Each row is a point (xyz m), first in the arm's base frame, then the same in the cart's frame.
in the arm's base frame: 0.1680 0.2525 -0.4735
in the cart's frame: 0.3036 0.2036 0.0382
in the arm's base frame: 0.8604 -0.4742 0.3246
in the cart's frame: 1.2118 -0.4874 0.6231
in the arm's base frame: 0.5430 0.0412 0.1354
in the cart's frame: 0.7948 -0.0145 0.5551
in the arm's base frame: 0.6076 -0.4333 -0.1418
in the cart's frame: 0.8875 -0.4326 0.2048
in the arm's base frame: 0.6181 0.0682 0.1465
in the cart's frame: 0.8657 0.0234 0.5602
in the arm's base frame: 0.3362 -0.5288 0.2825
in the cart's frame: 0.7017 -0.6253 0.6421
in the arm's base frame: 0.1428 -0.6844 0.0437
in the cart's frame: 0.5000 -0.7807 0.4102
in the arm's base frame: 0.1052 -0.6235 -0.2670
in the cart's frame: 0.4067 -0.6890 0.1194
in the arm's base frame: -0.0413 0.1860 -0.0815
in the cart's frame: 0.1691 0.0540 0.4399
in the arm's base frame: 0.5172 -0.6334 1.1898
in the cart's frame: 1.0328 -0.8094 1.4926
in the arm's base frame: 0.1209 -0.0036 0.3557
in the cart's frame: 0.4230 -0.1579 0.8194
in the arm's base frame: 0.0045 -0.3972 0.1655
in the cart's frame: 0.3400 -0.5389 0.5900
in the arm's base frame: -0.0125 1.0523 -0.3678
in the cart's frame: 0.0222 0.9412 0.2834
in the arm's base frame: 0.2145 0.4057 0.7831
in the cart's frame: 0.5175 0.2049 1.2867
